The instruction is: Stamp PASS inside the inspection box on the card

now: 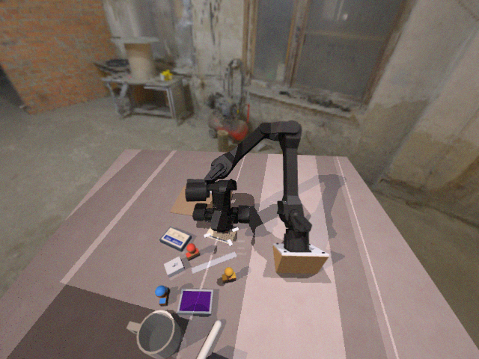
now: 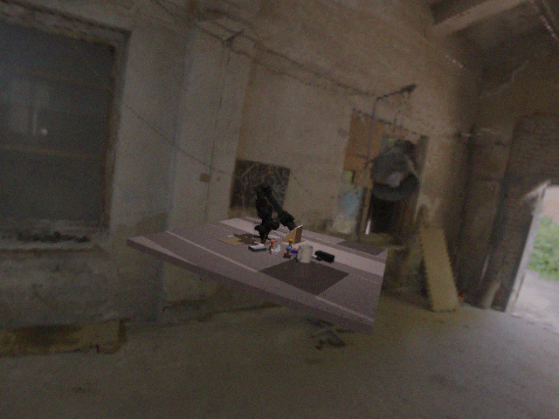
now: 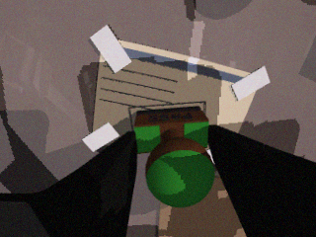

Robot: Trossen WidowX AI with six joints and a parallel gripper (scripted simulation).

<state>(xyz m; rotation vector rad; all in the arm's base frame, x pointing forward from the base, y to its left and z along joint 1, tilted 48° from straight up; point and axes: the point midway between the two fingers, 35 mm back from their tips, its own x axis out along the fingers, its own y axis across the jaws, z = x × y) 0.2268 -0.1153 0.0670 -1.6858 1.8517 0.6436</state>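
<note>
Right now the green stamp is right at my gripper tip. The rest, counted from my gripper tip: red stamp (10 cm to the left, 10 cm ahead); then card (2 cm below, 1 cm to the left); then ruler (12 cm to the left, 2 cm below, 2 cm ahead).
</note>
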